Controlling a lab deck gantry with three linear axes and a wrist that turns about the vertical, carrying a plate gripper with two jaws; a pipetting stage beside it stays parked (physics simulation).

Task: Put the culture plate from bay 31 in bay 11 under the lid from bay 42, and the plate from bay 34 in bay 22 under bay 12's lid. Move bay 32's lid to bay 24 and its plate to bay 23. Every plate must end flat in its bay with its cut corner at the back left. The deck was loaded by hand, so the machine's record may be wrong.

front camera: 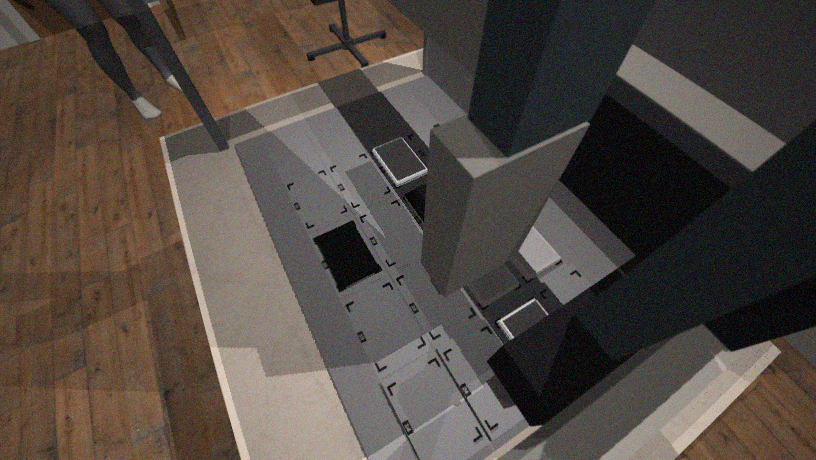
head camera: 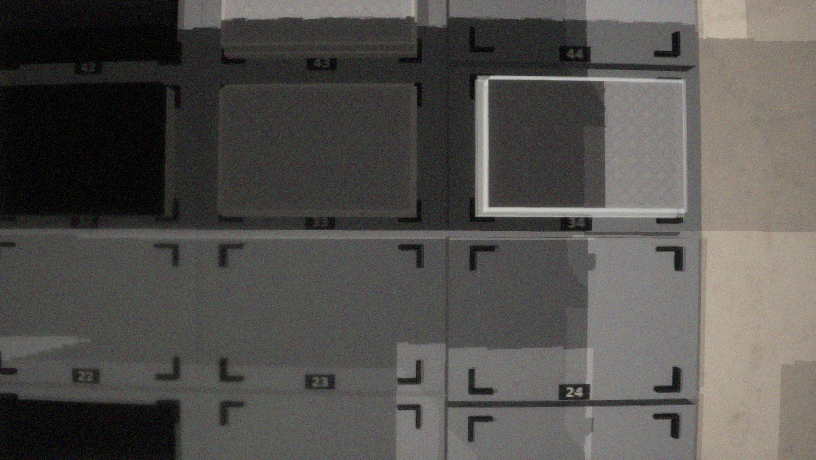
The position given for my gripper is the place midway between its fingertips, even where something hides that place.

Observation:
I see my gripper [front camera: 530, 369], a black lid [front camera: 349, 259], a black lid [head camera: 94, 149] and a bay 22 [front camera: 399, 239].

